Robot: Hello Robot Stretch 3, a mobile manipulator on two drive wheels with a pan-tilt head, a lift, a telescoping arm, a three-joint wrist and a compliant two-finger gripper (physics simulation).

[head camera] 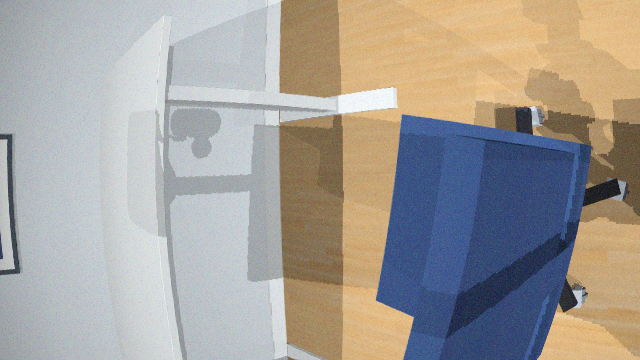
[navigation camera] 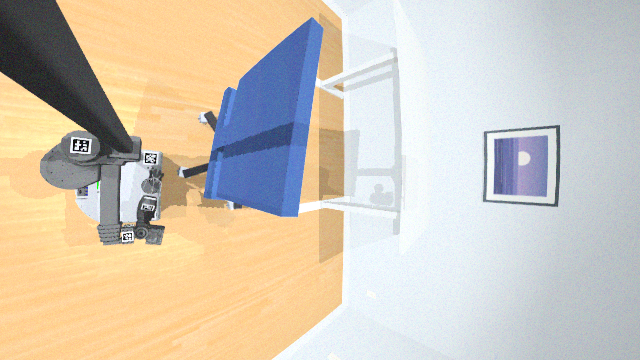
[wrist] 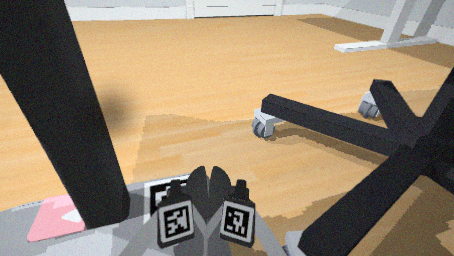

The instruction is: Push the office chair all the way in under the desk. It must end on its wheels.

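Pixels of known places: gripper, fingertip midpoint: (navigation camera: 157, 169); robot's base at its link origin: (navigation camera: 150, 184).
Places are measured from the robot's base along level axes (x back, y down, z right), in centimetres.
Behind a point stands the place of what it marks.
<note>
The blue office chair (head camera: 510, 200) @(z -4.4, x -20.2, y -89.7 cm) (navigation camera: 265, 115) @(z -20.8, x -21.9, y -86.1 cm) stands in front of the white desk (head camera: 142, 280) @(z -38.8, x -117.2, y -95.1 cm) (navigation camera: 412, 150) @(z -26.4, x -111.6, y -95.1 cm), with floor showing between them in the head view. Its black star base (wrist: 320, 120) shows in the wrist view, with visible casters on the floor. One base leg reaches close to the robot's base. My gripper (wrist: 209, 184) @(z -7.7, x -3.0, y -23.3 cm) (navigation camera: 157, 174) @(z -7.7, x -3.0, y -23.3 cm) is shut, its fingertips together and empty, folded in over the robot's base. It is apart from the chair, which is ahead of the base in the navigation view. The chair's far casters are hidden.
A white desk leg (head camera: 305, 101) @(z 17.3, x -136.0, y -19.1 cm) with a long foot (head camera: 367, 100) (wrist: 385, 45) stands beside the chair's front edge. The wall behind the desk bears a framed picture (navigation camera: 521, 165) @(z -23.2, x -175.2, y -158.3 cm). The black mast (navigation camera: 65, 75) @(z -12.0, x 4.8, y -105.2 cm) (wrist: 65, 110) rises beside the folded arm (navigation camera: 110, 195) @(z 1.6, x 10.1, y -47.0 cm).
</note>
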